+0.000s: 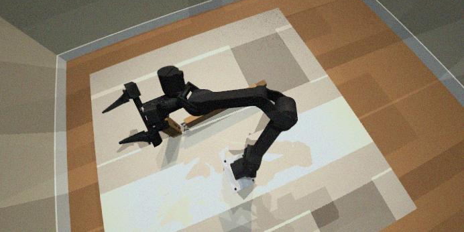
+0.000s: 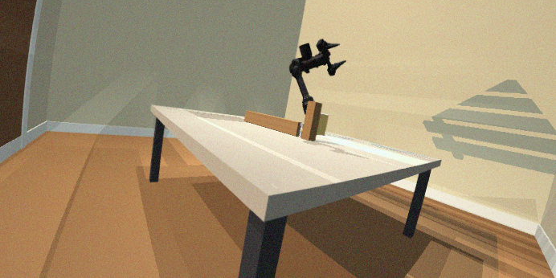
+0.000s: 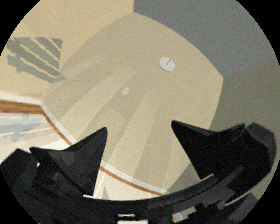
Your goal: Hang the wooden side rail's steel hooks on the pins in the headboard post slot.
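Right now the headboard post is 8 cm ahead of my gripper tip, 5 cm to the right of it and 35 cm below it.
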